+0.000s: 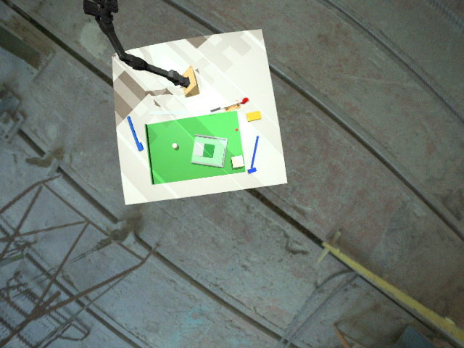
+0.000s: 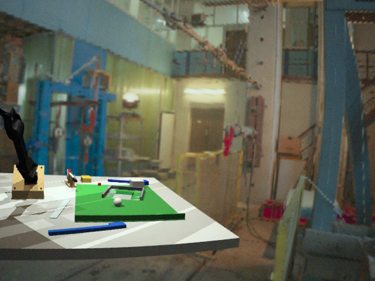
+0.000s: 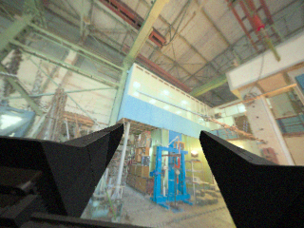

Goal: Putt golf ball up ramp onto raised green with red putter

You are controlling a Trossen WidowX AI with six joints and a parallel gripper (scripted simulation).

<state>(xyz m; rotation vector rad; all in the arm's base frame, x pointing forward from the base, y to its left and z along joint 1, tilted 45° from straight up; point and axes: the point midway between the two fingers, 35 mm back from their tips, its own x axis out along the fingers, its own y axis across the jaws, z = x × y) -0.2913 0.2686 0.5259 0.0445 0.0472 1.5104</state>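
The red putter is 60 cm below my gripper tip, 58 cm ahead of it and 41 cm to the left of it. The rest, counted from my gripper tip: golf ball (74 cm ahead, 63 cm below, 8 cm to the right); then wooden stand (62 cm below, 59 cm ahead, 42 cm to the left); then small red marker (77 cm ahead, 65 cm below, 40 cm to the left).
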